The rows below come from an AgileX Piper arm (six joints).
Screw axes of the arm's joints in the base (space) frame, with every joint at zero. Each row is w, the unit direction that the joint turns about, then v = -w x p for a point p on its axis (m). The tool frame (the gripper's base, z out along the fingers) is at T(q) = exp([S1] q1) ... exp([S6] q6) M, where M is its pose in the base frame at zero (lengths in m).
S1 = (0, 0, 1, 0, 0, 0)
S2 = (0, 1, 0, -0.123, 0, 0)
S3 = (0, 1, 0, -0.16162, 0, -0.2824)
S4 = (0.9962, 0, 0.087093, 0, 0.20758, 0)
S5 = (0, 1, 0, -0.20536, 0, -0.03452)
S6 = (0.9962, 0, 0.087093, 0, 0.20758, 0)
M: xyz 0.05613 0 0.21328 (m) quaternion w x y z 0.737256 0 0.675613 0
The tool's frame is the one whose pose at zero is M.
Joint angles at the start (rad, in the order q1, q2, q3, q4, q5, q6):
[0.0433 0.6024 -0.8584 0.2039 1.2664 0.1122]
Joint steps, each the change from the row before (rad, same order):
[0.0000 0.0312 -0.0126 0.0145 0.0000 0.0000]
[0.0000 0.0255 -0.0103 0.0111 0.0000 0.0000]
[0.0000 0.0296 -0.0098 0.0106 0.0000 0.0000]
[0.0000 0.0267 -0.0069 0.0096 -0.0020 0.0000]
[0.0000 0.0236 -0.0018 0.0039 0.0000 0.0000]
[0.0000 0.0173 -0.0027 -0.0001 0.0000 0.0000]
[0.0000 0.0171 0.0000 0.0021 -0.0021 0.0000]
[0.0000 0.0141 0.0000 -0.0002 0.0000 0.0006]
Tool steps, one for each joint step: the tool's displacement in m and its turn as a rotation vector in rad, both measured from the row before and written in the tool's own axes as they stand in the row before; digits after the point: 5 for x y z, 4 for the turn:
[-0.00591 0.00171 0.00303 -0.0105 0.0195 0.0081]
[-0.00487 0.00131 0.00255 -0.0079 0.0158 0.0065]
[-0.00539 0.00112 0.00357 -0.0065 0.0201 0.0076]
[-0.00480 0.00085 0.00374 -0.0057 0.0180 0.0075]
[-0.00355 -0.00005 0.00436 0.0003 0.0212 0.0064]
[-0.00283 -0.00018 0.00287 0.0028 0.0139 0.0035]
[-0.00261 -0.00020 0.00348 0.0009 0.0144 0.0047]
[-0.00201 -0.00035 0.00287 0.0028 0.0134 0.0039]

